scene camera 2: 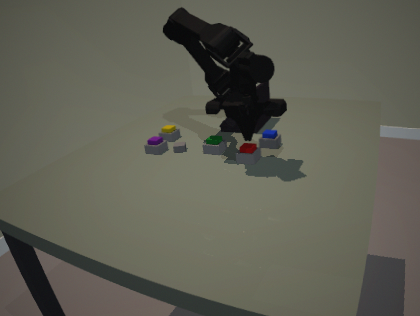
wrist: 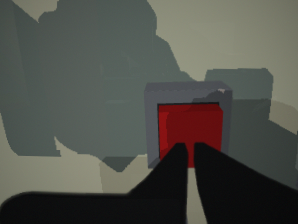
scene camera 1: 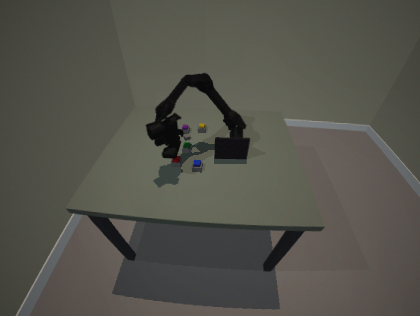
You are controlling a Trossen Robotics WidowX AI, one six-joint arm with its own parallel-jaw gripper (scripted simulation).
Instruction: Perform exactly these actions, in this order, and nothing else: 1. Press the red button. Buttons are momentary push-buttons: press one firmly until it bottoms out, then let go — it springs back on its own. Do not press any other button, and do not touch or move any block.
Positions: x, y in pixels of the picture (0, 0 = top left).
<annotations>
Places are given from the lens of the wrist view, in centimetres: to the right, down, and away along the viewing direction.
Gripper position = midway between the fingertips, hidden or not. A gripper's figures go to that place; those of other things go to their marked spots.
gripper point(wrist: 189, 151): 2, 2, 10
red button point(wrist: 188, 124): 2, 1, 12
</annotations>
